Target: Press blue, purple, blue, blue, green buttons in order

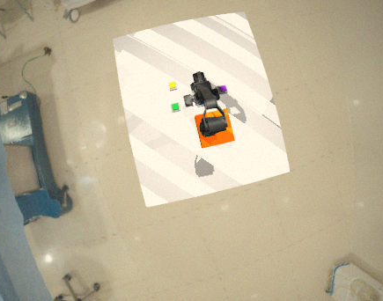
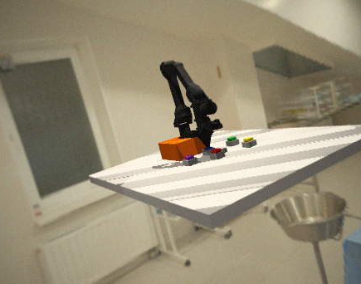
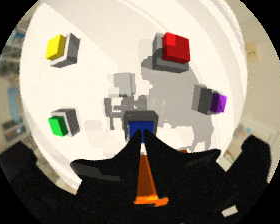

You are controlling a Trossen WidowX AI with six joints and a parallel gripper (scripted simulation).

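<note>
The blue button is 10 mm below my gripper tip. From my gripper tip the other things lie so: small grey block: 60 mm ahead, 30 mm to the left, 20 mm below; green button: 150 mm to the left, 10 mm behind; red button: 110 mm ahead, 40 mm to the right.
</note>
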